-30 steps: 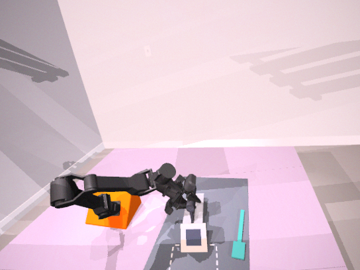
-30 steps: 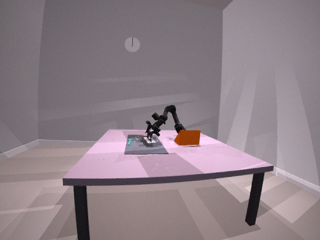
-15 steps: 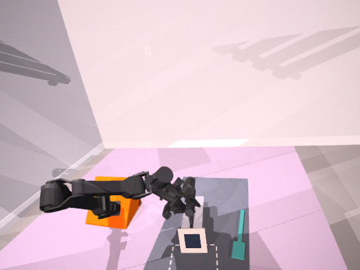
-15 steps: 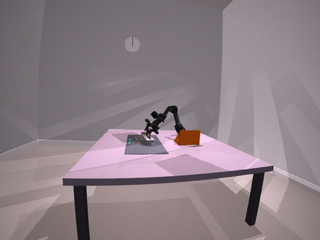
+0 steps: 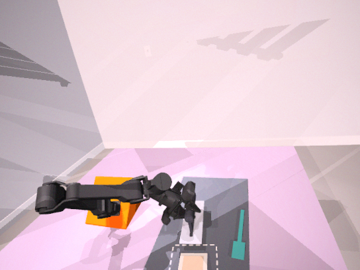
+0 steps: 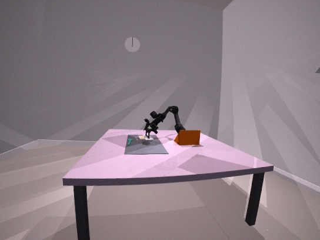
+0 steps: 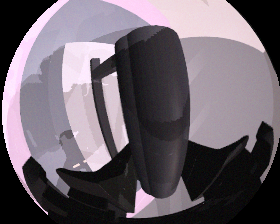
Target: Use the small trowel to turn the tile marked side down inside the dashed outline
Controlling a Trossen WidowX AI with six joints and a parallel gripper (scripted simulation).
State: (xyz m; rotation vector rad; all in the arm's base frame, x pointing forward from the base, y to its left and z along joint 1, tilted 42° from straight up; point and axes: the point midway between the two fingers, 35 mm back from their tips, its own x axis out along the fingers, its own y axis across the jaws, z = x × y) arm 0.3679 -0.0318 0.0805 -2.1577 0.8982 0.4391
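Right now my gripper tip is 10 mm short of the grey mat, 20 mm to the right of it and 120 mm above it. The rest, counted from my gripper tip: small trowel (30 mm behind, 10 mm below); then tile (20 mm behind, 120 mm to the right, 90 mm below); then teal trowel-shaped tool (140 mm ahead, 20 mm to the right, 100 mm below).
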